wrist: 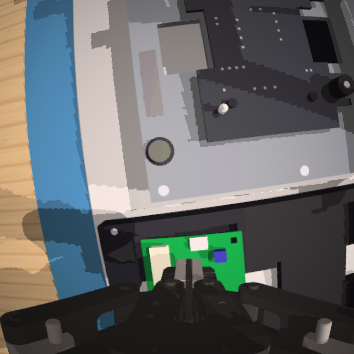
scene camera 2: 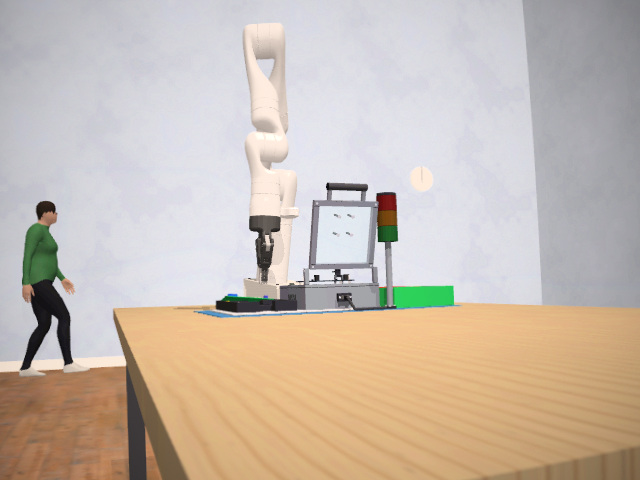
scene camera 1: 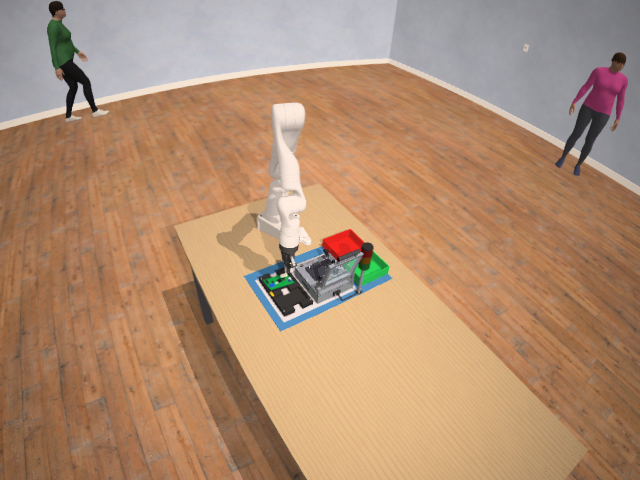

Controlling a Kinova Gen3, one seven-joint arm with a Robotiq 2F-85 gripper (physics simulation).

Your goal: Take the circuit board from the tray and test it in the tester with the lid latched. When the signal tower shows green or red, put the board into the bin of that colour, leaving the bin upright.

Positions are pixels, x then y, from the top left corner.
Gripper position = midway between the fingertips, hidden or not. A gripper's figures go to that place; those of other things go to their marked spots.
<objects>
My gripper (scene camera 2: 263, 284): 1.46 m from the lens. A green bin (scene camera 2: 415, 296) is 1.42 m from the lens. A clear tester lid (scene camera 2: 343, 233): 1.33 m from the lens.
</objects>
